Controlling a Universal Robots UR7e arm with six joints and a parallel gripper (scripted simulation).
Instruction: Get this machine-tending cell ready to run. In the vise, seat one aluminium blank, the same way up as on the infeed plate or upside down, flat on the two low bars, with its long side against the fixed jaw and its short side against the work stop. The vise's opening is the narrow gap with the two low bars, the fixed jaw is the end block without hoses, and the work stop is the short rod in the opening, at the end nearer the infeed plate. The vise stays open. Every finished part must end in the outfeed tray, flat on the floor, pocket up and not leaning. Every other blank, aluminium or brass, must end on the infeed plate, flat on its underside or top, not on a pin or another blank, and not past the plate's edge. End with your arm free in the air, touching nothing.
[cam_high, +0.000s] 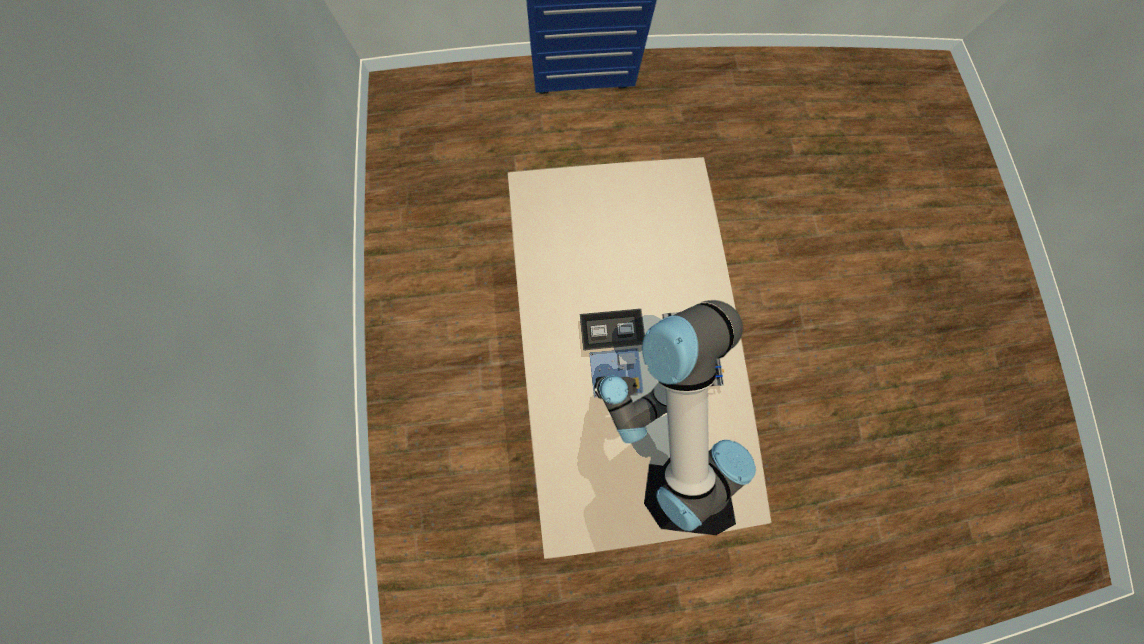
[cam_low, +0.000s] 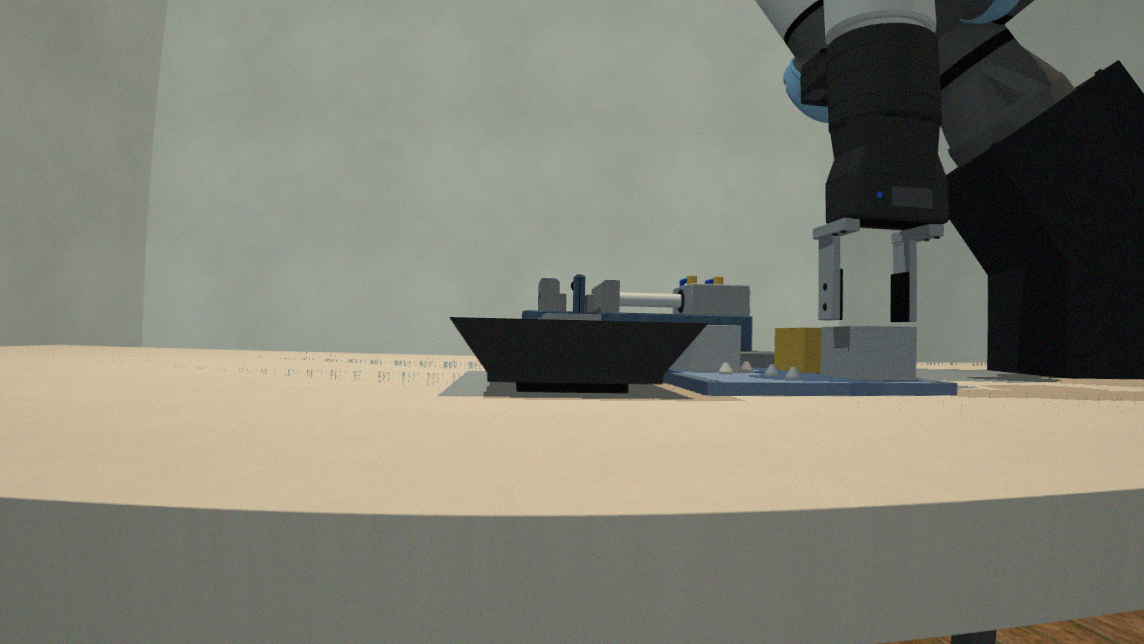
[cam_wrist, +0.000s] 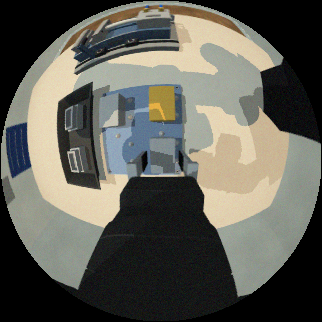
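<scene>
Now: hand 90 mm to the left of the brass blank, 40 mm above it and 10 mm past it. From my hand the other things lie so: hose end block 340 mm to the right, 40 mm behind, 10 mm above; vise 360 mm to the right, 50 mm ahead, 30 mm below.
</scene>
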